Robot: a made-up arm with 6 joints.
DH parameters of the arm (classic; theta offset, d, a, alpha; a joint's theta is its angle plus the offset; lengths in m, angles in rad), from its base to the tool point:
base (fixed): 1.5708 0.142 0 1.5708
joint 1: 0 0.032 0.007 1.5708
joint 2: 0 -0.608 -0.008 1.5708
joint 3: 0 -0.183 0.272 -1.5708
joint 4: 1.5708 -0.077 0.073 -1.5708
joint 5: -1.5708 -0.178 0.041 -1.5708
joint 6: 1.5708 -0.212 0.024 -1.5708
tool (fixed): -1.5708 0.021 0 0
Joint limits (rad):
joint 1: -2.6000..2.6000
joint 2: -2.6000..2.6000
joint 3: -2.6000..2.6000
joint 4: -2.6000..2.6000
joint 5: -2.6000..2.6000
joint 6: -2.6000..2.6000
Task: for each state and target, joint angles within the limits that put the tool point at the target. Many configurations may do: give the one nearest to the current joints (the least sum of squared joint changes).
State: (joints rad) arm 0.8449 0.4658 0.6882 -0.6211 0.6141 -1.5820
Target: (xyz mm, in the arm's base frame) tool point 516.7 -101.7 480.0
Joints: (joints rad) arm 0.5970 0.8314 0.2811 -0.2174 1.4677 -1.5835
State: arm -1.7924 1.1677 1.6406 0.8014 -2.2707 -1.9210
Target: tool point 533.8 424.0 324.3
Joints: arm -1.6531 1.0731 1.3124 0.8135 -2.3265 -1.8983
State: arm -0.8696 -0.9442 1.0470 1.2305 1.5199 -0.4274
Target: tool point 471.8 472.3 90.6
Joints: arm -1.2980 -0.7068 1.7736 1.1644 1.9043 -0.5323
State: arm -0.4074 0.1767 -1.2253 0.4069 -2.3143 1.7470
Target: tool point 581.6 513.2 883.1
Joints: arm -0.6600 -0.4912 -1.8699 0.2328 -2.6000 1.5866
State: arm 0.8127 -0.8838 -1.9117 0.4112 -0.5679 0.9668
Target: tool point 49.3 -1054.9 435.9
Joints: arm 1.3859 -1.0431 -1.2453 0.1967 -0.2432 0.9613
